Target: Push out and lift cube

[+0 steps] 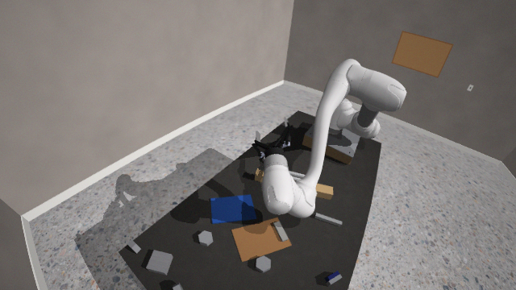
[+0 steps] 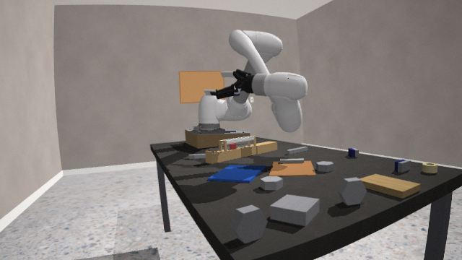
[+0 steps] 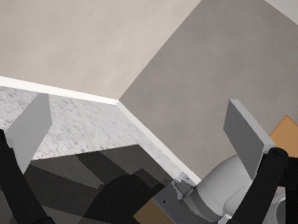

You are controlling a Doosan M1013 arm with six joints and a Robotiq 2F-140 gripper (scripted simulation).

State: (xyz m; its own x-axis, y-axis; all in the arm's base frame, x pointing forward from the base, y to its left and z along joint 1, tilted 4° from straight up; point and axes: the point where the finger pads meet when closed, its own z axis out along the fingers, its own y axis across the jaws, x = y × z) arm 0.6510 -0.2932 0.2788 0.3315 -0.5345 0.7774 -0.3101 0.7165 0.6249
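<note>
Now: the grey bar 35 cm below my hand, 14 cm behind it and 1 cm to the right of it. Also, from my hand: channel (30 cm below, 13 cm to the left, 3 cm behind); red cube (30 cm below, 9 cm to the left, 3 cm behind); blue plate (36 cm below, 25 cm ahead, 6 cm to the right).
</note>
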